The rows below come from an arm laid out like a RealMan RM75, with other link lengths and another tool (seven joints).
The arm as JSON. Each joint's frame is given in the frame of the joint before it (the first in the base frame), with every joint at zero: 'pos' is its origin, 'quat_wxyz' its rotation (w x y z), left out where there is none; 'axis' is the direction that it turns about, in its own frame. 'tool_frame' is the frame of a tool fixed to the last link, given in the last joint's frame.
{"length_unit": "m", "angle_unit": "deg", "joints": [
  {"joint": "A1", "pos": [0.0, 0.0, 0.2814], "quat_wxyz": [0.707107, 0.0, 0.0, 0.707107], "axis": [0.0, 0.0, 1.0]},
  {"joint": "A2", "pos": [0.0, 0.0, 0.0], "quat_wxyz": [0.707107, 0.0, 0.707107, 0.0], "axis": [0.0, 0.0, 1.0]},
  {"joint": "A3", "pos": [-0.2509, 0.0, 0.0], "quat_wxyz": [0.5, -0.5, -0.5, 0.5], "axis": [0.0, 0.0, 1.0]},
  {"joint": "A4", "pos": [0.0, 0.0, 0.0], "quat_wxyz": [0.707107, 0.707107, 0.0, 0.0], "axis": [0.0, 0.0, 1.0]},
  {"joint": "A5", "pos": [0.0, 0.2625, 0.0], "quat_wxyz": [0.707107, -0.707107, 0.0, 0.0], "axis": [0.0, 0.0, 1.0]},
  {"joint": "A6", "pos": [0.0, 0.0, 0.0], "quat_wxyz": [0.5, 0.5, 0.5, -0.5], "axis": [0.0, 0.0, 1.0]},
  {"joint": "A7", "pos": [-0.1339, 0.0, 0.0], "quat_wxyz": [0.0, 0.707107, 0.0, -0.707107], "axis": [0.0, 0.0, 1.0]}
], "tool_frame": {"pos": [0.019, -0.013, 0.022], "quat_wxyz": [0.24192, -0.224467, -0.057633, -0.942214]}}
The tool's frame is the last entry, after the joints.
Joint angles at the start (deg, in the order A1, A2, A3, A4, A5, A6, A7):
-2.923, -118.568, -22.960, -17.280, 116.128, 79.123, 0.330
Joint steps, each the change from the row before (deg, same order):
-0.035, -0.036, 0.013, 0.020, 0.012, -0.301, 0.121
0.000, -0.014, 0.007, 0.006, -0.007, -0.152, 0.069
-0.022, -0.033, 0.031, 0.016, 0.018, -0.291, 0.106
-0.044, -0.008, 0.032, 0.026, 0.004, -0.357, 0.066
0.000, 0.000, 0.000, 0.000, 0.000, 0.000, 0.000
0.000, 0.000, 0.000, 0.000, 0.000, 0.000, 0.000
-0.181, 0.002, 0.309, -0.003, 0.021, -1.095, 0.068
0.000, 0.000, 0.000, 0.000, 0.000, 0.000, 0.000
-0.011, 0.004, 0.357, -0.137, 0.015, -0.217, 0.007
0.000, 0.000, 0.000, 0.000, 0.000, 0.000, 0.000
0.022, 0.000, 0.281, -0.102, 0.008, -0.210, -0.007
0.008, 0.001, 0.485, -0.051, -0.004, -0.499, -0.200
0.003, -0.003, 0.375, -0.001, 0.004, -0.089, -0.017
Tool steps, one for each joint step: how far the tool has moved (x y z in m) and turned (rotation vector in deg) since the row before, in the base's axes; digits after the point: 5 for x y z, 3 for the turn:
-0.00031, 0.00010, -0.00078, -0.226, 0.137, 0.160
-0.00025, -0.00007, -0.00035, -0.105, 0.076, 0.105
-0.00029, -0.00001, -0.00082, -0.240, 0.123, 0.153
-0.00055, 0.00011, -0.00072, -0.279, 0.123, 0.195
0.00000, 0.00000, 0.00000, 0.000, 0.000, 0.000
0.00000, 0.00000, 0.00000, 0.000, 0.000, 0.000
-0.00101, 0.00049, -0.00290, -1.037, 0.208, 0.431
0.00000, 0.00000, 0.00000, 0.000, 0.000, 0.000
0.00074, -0.00028, -0.00179, -0.454, -0.071, -0.084
0.00000, 0.00000, 0.00000, 0.000, 0.000, 0.000
0.00038, -0.00048, -0.00148, -0.384, -0.061, -0.001
-0.00011, -0.00091, -0.00248, -0.766, -0.155, 0.148
0.00038, -0.00062, -0.00125, -0.393, 0.011, -0.114

